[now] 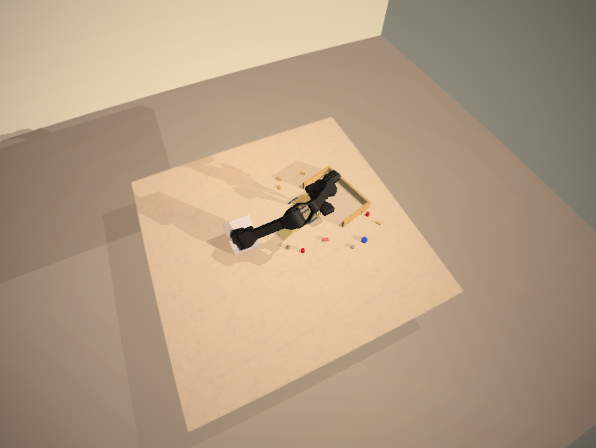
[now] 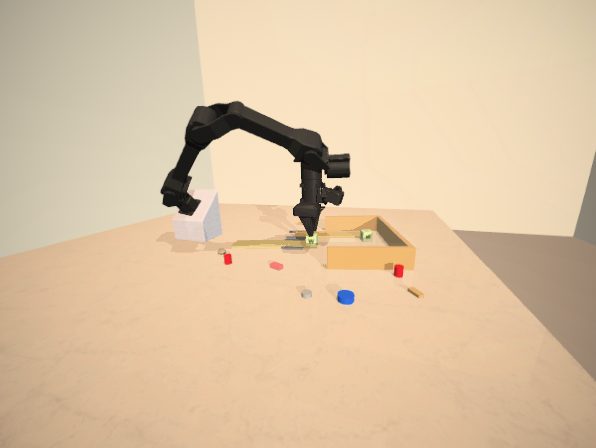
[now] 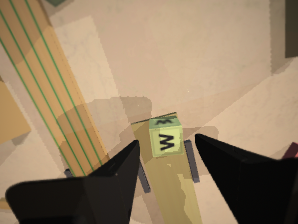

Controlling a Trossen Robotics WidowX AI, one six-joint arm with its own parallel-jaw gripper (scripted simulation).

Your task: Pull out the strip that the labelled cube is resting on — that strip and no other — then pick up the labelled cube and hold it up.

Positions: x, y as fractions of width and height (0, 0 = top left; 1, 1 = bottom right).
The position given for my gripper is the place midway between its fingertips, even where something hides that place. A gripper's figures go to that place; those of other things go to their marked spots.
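A cube (image 3: 0.56, 0.61) sits 12 cm from the lens, and my own gripper (image 3: 0.56, 0.63) is likewise 12 cm from the lens.
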